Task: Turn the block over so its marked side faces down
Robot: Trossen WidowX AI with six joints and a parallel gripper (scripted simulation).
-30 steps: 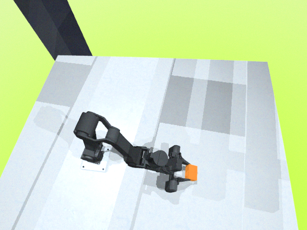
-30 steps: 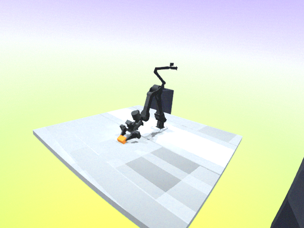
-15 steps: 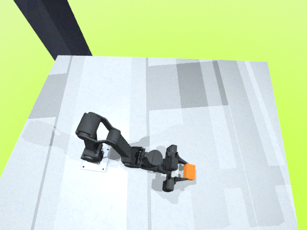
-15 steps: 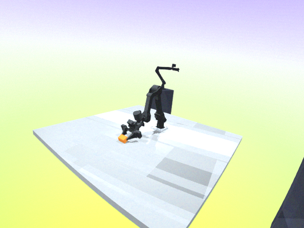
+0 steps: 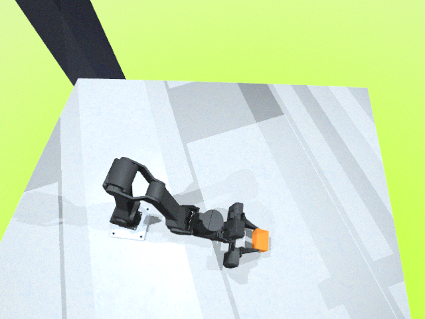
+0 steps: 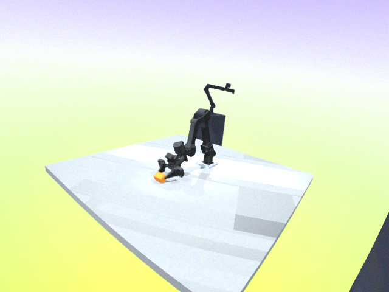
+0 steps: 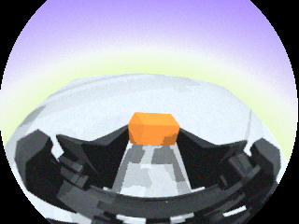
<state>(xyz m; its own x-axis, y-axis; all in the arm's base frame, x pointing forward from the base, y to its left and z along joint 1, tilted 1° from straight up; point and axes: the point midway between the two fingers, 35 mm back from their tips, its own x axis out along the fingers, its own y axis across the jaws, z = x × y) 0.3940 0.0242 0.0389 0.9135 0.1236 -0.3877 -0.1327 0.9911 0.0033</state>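
My gripper tip is now 10 mm above the orange block.
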